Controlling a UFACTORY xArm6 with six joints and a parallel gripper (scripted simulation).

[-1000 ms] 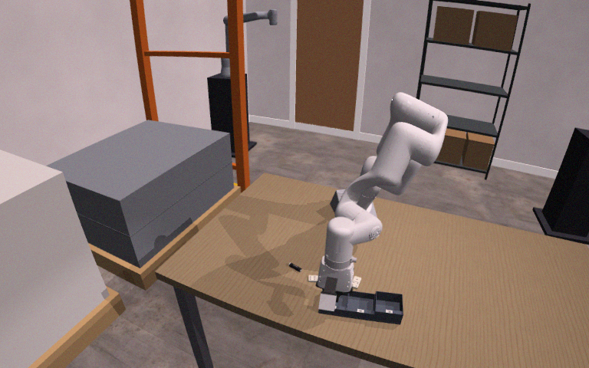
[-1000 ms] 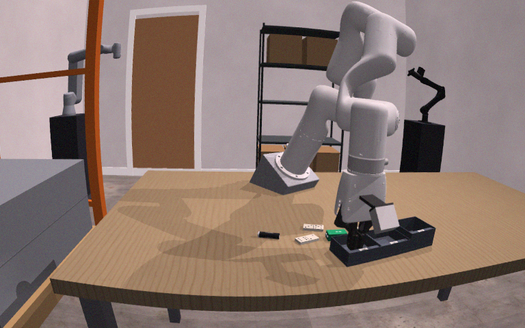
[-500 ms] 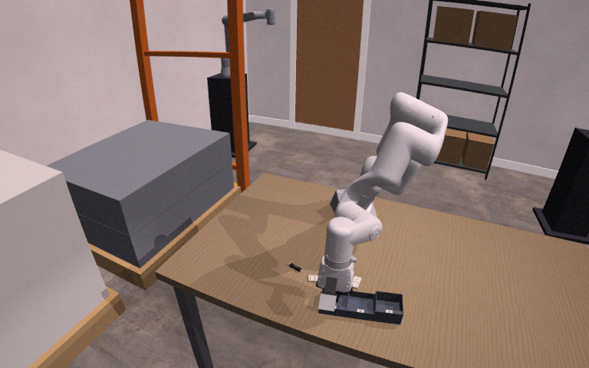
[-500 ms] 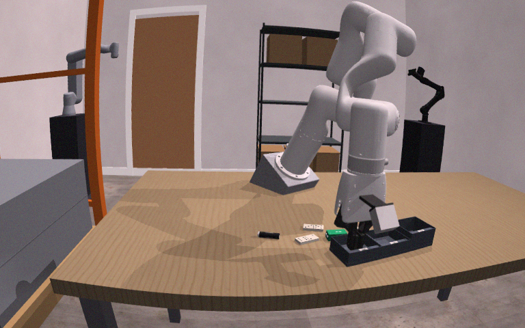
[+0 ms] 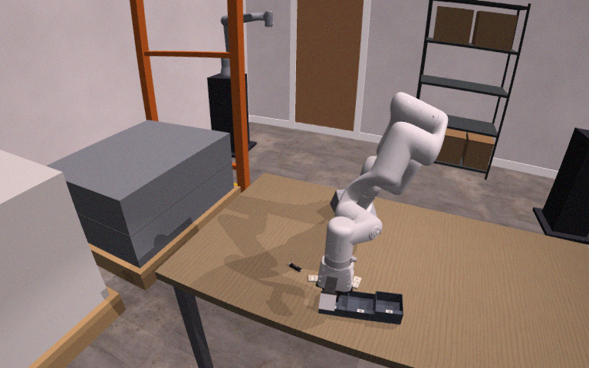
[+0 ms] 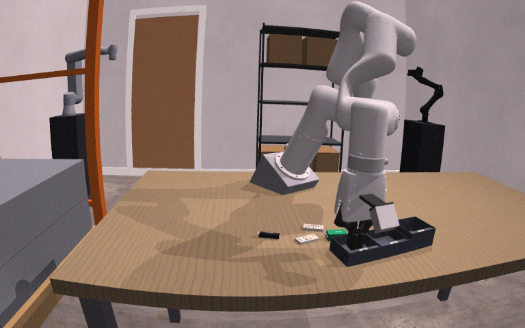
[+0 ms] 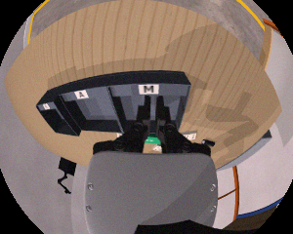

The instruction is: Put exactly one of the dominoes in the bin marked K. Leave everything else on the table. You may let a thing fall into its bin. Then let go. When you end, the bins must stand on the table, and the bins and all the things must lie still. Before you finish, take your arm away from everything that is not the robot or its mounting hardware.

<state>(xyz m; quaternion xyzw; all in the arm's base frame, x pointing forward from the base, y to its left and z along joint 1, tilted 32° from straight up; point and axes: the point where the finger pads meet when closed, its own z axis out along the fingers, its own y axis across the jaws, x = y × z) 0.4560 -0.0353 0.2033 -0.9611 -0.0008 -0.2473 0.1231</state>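
Right now my hand is 9 cm past the green block, 2 cm to the left of it and 3 cm above it. Round my hand: black cylinder 12 cm behind, 16 cm to the right, 3 cm below.
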